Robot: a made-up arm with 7 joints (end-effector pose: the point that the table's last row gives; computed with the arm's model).
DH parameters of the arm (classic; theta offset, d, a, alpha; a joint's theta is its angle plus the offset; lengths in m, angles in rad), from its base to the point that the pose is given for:
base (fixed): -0.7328 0 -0.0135 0
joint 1: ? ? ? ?
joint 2: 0 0.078 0.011 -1.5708
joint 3: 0 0.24 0.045 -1.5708
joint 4: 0 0.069 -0.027 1.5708
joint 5: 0 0.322 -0.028 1.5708
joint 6: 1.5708 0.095 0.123 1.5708
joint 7: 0 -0.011 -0.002 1.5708
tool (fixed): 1.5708 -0.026 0 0
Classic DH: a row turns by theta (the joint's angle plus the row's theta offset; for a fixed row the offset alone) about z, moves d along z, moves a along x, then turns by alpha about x.
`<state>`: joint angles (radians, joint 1 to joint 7).
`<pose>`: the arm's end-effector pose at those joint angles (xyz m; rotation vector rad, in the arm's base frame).
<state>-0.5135 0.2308 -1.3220 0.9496 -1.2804 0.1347 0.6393</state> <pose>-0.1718 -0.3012 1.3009 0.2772 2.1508 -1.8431</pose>
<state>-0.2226 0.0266 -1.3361 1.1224 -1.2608 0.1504 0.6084</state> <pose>0.0456 -0.4241 1.2343 -0.1722 2.3852 -1.4438</pose>
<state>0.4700 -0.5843 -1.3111 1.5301 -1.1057 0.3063 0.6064</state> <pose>0.5635 -0.2608 0.9023 -1.4387 2.5091 -0.6520</pose>
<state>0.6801 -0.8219 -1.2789 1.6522 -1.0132 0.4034 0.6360</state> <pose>0.6271 -0.1296 0.7596 -1.8342 2.4159 -0.4605</pose>
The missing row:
joint 1: 0.7328 0.667 -0.014 1.5708
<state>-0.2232 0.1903 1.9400 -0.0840 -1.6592 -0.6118 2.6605</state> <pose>-0.1843 -0.1352 1.3058 1.0857 0.4332 -0.1726</pose>
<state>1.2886 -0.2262 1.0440 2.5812 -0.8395 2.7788 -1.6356</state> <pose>-0.1496 0.1681 0.8076 -0.0948 -3.0381 -0.3875</pose>
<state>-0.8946 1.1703 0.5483 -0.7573 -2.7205 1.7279 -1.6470</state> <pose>-0.3029 0.4873 0.7011 -0.9698 -2.5876 1.2381</pose>
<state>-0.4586 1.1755 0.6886 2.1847 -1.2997 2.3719 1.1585</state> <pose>-0.0408 0.2807 0.9245 -2.3385 -1.0537 0.3543</pose>
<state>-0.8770 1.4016 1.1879 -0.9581 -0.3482 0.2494 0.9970</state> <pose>-0.5944 0.0521 0.6161 -1.0413 -2.1122 0.1827</pose>
